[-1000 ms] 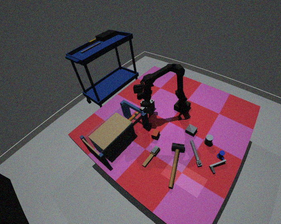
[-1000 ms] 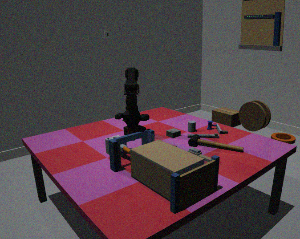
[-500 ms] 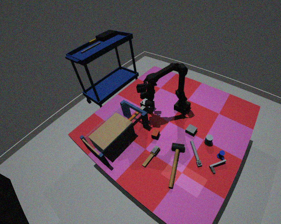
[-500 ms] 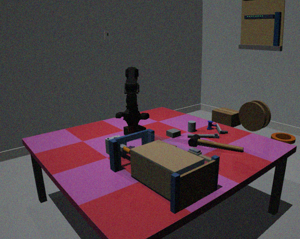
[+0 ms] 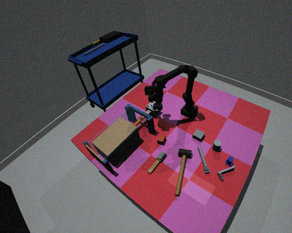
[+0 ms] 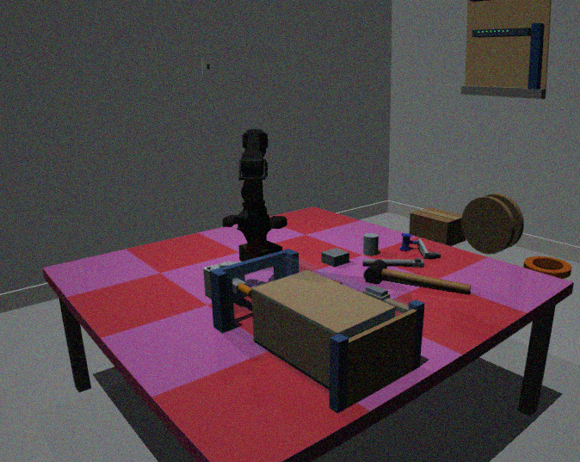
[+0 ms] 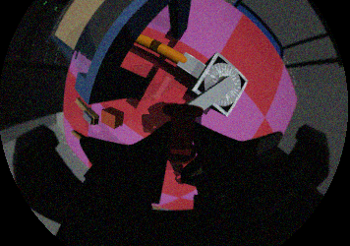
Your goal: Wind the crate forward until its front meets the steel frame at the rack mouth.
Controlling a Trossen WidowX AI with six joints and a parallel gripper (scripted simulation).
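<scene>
The red-knobbed winch handle lies 3 cm to the right of my gripper tip, 3 cm below it and 2 cm behind it. From my gripper tip the other things lie so: frame 12 cm ahead, 9 cm to the right, 3 cm below; then red knob 1 cm below; then grey winch 11 cm below, 10 cm to the right, 5 cm behind.
</scene>
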